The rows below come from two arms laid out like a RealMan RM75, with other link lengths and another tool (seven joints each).
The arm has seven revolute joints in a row. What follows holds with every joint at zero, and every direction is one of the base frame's.
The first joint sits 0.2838 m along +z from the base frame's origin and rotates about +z.
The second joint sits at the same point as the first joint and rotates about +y.
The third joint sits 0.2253 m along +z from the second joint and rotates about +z.
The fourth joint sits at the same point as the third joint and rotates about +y.
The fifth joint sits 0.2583 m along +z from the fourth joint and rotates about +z.
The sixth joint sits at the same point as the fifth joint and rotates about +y.
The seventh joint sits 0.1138 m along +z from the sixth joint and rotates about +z.
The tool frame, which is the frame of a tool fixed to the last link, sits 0.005 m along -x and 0.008 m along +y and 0.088 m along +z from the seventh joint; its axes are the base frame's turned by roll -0.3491, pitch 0 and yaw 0.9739 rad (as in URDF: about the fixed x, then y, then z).
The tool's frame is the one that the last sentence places.
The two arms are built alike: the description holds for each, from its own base.
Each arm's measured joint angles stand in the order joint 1, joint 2, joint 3, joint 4, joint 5, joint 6, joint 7.
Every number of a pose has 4 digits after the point. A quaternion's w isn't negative.
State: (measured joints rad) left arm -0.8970 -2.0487 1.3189 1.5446 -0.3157 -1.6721 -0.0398; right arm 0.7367 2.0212 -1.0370 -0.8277 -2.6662 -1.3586 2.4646
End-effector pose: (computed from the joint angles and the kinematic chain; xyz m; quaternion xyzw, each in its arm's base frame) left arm -0.0428 0.4358 0.0813 -0.9627 -0.0454 0.2440 0.1081; right arm 0.2650 0.4300 0.0140 -0.5662 0.8058 0.1028 0.1397
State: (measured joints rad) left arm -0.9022 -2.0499 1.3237 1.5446 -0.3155 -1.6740 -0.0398; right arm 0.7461 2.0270 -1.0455 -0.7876 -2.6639 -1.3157 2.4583
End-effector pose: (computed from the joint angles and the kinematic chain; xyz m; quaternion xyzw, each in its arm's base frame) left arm -0.0403 0.4351 0.0799 -0.9626 -0.0417 0.2455 0.1067; right arm 0.2680 0.4313 0.0041 -0.5680 0.8043 0.1035 0.1406
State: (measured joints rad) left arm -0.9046 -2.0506 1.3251 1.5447 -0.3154 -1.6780 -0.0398; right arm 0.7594 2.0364 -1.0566 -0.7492 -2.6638 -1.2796 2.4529
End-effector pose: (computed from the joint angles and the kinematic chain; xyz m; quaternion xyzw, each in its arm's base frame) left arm -0.0396 0.4343 0.0793 -0.9625 -0.0410 0.2466 0.1050; right arm 0.2686 0.4312 -0.0076 -0.5717 0.8023 0.1004 0.1392
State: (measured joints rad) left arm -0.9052 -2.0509 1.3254 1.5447 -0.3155 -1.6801 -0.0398; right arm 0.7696 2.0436 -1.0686 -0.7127 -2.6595 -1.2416 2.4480
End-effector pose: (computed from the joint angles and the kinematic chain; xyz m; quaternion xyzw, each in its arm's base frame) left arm -0.0395 0.4339 0.0790 -0.9625 -0.0410 0.2470 0.1041; right arm 0.2700 0.4313 -0.0180 -0.5746 0.8004 0.0994 0.1389
